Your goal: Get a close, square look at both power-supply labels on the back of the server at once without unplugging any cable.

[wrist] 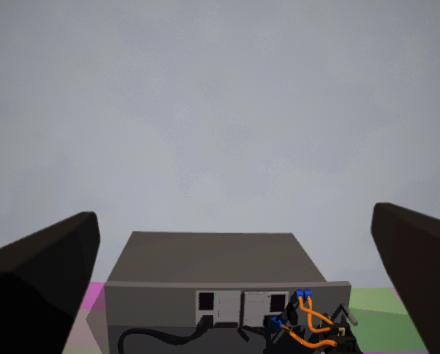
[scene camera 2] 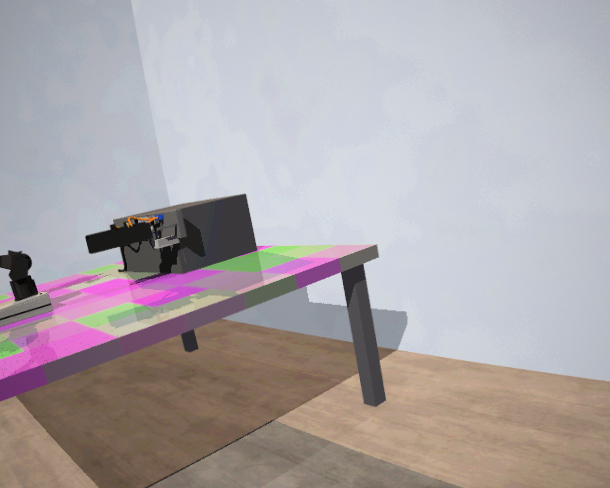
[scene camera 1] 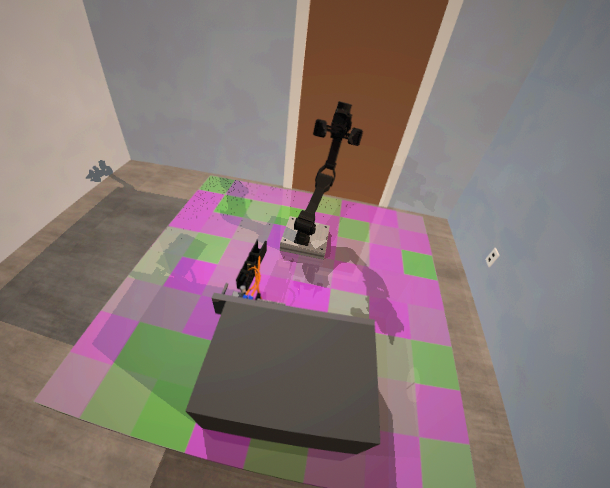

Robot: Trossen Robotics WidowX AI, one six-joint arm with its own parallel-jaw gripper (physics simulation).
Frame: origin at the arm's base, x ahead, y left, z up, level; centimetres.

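Seen in the pictures: gripper, fingertip midpoint: [wrist: 236,222] [scene camera 1: 337,136]; arm's base at its link origin: [scene camera 2: 26,297] [scene camera 1: 302,239].
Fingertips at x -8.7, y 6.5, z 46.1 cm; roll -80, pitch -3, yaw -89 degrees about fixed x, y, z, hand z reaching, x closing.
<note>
Offsets run from my fingertips to a thing's top centre. Level surfaces: height alone.
The grey server [scene camera 1: 289,371] [scene camera 2: 218,231] [wrist: 215,257] stands on the table, its back towards the arm. In the wrist view its back is low in the frame, small and seen from above. Two power supplies sit side by side there, the left one with a pale label {dz -32.6, dx +53.8, dy -1.4 cm} [wrist: 229,308] and the right one with a pale label {dz -32.6, dx +53.2, dy -6.3 cm} [wrist: 254,309]; their print is too small to read. A black cable [wrist: 150,334] runs from the left supply. My gripper [scene camera 1: 337,133] [wrist: 236,222] is open and empty, raised high above the arm's base, away from the server.
Orange cables [scene camera 1: 257,274] [wrist: 311,320] with blue plugs and a black cable arm [scene camera 1: 251,264] [scene camera 2: 114,238] stick out from one side of the server's back. The arm's base [scene camera 1: 305,249] [scene camera 2: 27,306] stands on the checkered table {dz -50.9 cm} [scene camera 1: 434,356] [scene camera 2: 274,262] behind the server.
</note>
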